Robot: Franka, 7 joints.
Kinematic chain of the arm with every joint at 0, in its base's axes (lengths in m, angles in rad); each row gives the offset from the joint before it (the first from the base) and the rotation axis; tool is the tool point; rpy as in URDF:
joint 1: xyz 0 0 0.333 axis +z
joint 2: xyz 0 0 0 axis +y
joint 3: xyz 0 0 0.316 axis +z
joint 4: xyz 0.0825 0 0 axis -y
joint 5: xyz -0.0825 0 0.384 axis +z
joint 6: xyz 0 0 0 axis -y
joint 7: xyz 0.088 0 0 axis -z
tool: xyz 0 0 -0.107 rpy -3.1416 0 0
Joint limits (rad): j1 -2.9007..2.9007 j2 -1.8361..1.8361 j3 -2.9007..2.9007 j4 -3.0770..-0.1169 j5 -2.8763..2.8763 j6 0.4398..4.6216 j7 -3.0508..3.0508
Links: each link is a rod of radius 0.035 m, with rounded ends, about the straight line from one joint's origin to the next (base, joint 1, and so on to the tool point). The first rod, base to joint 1, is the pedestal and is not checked.
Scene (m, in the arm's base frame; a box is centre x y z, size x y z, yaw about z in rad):
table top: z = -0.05
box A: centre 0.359 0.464 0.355 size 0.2 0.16 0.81 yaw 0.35
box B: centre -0.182 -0.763 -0.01 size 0.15 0.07 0.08 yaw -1
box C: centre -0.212 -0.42 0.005 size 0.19 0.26 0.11 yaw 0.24
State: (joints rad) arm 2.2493 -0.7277 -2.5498 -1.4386 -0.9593 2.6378 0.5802
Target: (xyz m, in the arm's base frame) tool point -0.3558 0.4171 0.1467
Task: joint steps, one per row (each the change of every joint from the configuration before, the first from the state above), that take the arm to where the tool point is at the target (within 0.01 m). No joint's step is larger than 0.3 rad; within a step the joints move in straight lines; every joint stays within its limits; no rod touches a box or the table.
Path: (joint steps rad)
1: -0.0239 0.1682 0.2833 0.0883 0.2877 0.2242 -0.0851
2: -0.0239 0.1682 0.2834 0.0884 0.2877 0.2243 -0.0852
3: -0.0239 0.1682 0.2833 0.0883 0.2877 0.2242 -0.0851
4: -0.0239 0.1682 0.2833 0.0883 0.2876 0.2243 -0.0851
5: 0.1494 0.1384 0.1469 -0.2171 -0.2556 -0.1380 0.0681
6: 0.1494 0.1385 0.1469 -0.2172 -0.2557 -0.1380 0.0681
7: 0.1494 0.1385 0.1469 -0.2171 -0.2557 -0.1381 0.0681
8: 0.1494 0.1384 0.1469 -0.2172 -0.2557 -0.1380 0.0681
9: 0.1494 0.1385 0.1469 -0.2171 -0.2557 -0.1380 0.0681

